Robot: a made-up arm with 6 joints.
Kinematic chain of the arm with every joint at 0, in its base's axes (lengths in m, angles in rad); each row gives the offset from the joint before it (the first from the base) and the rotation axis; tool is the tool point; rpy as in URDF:
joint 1: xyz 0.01 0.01 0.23 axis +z
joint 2: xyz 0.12 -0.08 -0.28 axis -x
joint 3: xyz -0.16 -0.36 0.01 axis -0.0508 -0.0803 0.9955
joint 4: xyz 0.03 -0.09 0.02 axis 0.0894 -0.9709 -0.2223
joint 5: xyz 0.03 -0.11 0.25 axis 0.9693 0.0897 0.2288
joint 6: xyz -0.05 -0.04 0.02 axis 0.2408 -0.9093 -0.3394
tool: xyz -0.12 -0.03 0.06 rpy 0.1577 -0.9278 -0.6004
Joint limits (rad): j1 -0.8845..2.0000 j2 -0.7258..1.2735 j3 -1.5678..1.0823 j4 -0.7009..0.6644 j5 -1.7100..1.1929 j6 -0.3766..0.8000
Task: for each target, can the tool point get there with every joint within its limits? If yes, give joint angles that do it. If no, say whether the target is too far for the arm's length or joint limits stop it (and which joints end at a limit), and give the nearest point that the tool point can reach.
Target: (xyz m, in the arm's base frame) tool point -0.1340 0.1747 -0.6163
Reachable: no: joint limits stop it (at a limit: joint 1, joint 2, joint 4, joint 5, joint 6) | nearest point -0.5383 0.0138 -0.2186 | short by 0.589 m
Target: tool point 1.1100 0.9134 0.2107
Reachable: no: too far | nearest point 0.7261 0.4670 0.1031 | short by 0.599 m
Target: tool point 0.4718 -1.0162 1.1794
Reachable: no: too far | nearest point 0.2593 -0.5439 0.5699 | short by 0.800 m
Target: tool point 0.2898 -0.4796 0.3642
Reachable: yes | joints 0.7945 0.2023 -0.1720 -0.1622 -1.0143 0.5748
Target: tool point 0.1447 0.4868 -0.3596
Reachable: no: joint limits stop it (at a limit: joint 1, joint 2, joint 4, joint 5, joint 6) | nearest point 0.3962 0.5400 -0.1149 | short by 0.355 m
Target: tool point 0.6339 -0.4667 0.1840
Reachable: yes | joints 0.8395 -0.2039 -0.0509 -0.5926 0.1777 0.0207
